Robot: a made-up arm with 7 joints.
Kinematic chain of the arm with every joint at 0, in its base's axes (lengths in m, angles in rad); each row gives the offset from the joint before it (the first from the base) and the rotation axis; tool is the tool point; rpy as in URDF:
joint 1: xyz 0 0 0.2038 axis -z
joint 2: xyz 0 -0.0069 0.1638 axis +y
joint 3: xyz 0 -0.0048 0.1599 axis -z
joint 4: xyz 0 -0.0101 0.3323 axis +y
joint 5: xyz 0 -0.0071 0.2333 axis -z
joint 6: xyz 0 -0.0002 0.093 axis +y
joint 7: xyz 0 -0.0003 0.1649 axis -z
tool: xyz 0 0 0 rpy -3.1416 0 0
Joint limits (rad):
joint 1: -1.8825..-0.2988
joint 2: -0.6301..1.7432
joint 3: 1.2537..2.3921
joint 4: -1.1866..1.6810
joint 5: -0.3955..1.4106
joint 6: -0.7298..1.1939
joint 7: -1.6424..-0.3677
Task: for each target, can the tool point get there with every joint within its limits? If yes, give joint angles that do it. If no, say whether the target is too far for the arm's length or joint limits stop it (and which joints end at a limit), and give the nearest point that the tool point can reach.
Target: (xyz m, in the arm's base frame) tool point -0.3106 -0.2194 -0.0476
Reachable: no: joint limits stop it (at a limit: joint 1, joint 2, joint 3, joint 4, joint 6) | nearest point -0.3694 -0.3251 0.4270 | short by 0.490 m
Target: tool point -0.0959 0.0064 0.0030
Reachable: no: joint limits stop it (at a limit: joint 1, joint 2, joint 3, joint 4, joint 6) | nearest point -0.4214 0.3865 -0.0719 | short by 0.506 m
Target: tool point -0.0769 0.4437 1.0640
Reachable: yes | joints -0.9021 0.1008 2.1805 -0.8856 0.0781 -0.5377 -0.5512
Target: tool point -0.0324 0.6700 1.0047
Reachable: yes | joints -1.4464 0.8759 2.0655 -0.3939 0.8508 0.9534 -1.2287
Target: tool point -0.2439 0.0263 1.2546
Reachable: yes | joints -1.0242 -0.1543 1.7972 -0.7639 0.0217 0.7064 -0.6880
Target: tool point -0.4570 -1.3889 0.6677
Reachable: no: too far | nearest point -0.2369 -0.7199 0.7468 | short by 0.709 m
